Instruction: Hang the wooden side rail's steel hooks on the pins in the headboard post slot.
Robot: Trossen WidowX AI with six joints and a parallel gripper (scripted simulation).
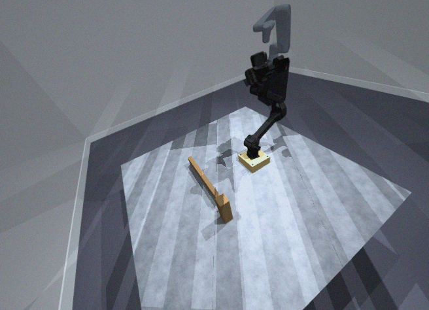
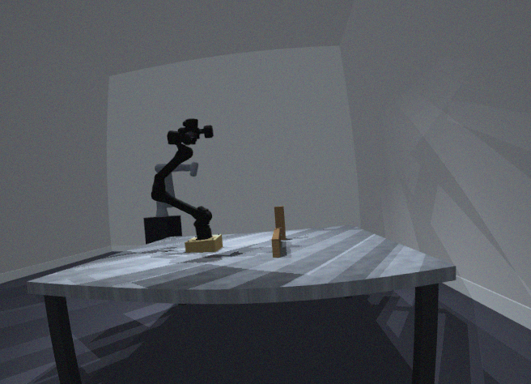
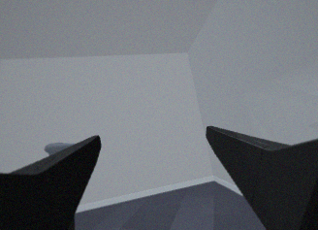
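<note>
The headboard post lies 37 cm ahead of my gripper tip, 15 cm to the left of it and 55 cm below it.
</note>
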